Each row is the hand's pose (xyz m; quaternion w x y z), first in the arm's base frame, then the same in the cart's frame.
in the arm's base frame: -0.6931 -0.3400 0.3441 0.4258 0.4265 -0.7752 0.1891
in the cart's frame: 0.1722 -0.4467 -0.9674 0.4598 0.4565 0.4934 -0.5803
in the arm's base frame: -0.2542 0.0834 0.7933 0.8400 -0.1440 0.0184 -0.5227
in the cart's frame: 0.1345 0.3037 -1.0625 0.0695 -0.1621 0.9068 0.3828
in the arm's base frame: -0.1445 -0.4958 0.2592 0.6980 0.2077 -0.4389 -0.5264
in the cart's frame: -0.3321 -0.2632 -0.7565 0.3717 -0.1463 0.9077 -0.1285
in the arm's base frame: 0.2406 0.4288 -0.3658 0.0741 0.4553 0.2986 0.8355
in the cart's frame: 0.0343 0.2542 0.2394 0.6304 -0.6635 0.1553 0.3719
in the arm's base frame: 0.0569 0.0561 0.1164 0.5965 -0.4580 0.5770 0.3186
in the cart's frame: -0.0972 0.1409 -0.3730 0.4910 -0.4122 -0.2599 -0.7221
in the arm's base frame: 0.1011 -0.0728 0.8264 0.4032 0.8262 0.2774 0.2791
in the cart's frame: -0.2318 0.4300 -1.0218 0.6482 -0.2465 -0.4260 0.5810
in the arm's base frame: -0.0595 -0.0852 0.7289 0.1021 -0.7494 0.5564 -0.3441
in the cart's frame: -0.1215 0.2794 -0.9966 0.1662 0.3255 0.0151 -0.9307
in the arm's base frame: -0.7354 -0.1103 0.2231 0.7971 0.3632 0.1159 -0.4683
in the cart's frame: 0.3629 -0.3832 -0.7977 0.2065 0.2024 -0.9557 0.0547
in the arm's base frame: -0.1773 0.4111 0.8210 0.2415 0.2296 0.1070 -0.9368
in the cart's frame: 0.3028 0.5732 -0.9478 0.0134 -0.8057 0.5919 -0.0179
